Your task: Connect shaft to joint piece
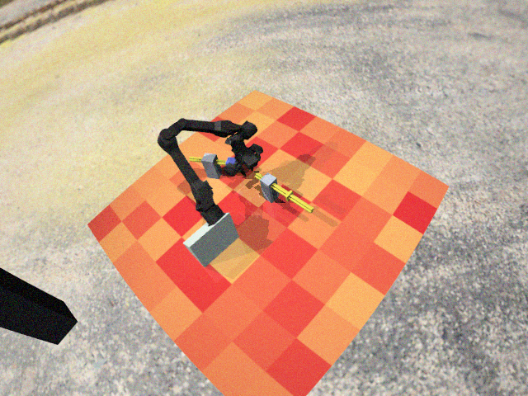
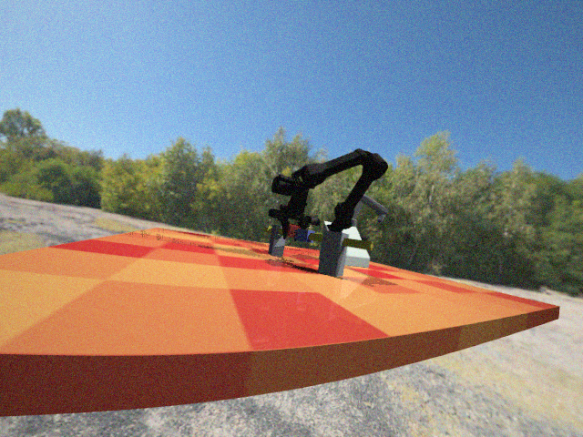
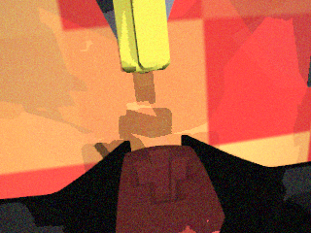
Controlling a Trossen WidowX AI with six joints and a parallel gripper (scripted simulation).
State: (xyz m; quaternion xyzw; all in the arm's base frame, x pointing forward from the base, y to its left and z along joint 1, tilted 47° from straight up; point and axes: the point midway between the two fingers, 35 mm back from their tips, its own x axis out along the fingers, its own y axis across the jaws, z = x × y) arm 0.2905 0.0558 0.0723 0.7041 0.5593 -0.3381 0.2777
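Now: the red square joint piece 2 cm to the left of my gripper tip and 3 cm above it.
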